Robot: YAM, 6 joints.
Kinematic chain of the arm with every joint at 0, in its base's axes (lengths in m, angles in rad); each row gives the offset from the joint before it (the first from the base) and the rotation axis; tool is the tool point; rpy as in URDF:
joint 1: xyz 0 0 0.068 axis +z
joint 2: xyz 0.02 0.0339 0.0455 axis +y
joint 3: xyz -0.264 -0.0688 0 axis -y
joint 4: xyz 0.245 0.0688 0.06 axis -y
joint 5: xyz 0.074 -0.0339 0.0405 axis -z
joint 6: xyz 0.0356 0 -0.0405 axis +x
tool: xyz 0 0 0 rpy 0 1.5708 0
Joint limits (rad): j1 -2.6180..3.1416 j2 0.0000..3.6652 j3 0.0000..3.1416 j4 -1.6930..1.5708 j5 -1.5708..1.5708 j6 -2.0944..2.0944
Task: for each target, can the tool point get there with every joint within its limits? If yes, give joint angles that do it. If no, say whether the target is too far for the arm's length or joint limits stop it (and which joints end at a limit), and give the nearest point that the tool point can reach.
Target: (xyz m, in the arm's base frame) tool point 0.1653 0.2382 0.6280
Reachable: yes | joints 0.8536 1.8043 2.3067 0.8290 -1.1156 -1.0059
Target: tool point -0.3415 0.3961 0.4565
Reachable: yes | joints 2.2262 2.5555 2.8544 0.4995 -0.9659 -1.1727
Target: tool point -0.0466 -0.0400 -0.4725
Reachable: no: joint limits stop it (at a limit: joint 2) | nearest point -0.0840 -0.0721 -0.3530 | short by 0.129 m
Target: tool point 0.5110 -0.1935 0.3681
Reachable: yes | joints -0.4252 2.6695 2.6951 0.9443 -1.3220 0.6988
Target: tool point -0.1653 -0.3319 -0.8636
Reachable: no: too far | nearest point -0.1339 -0.2689 -0.3766 | short by 0.492 m
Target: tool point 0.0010 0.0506 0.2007
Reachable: yes | joints 1.0797 0.3462 0.4762 -1.3124 -0.7022 -1.7298
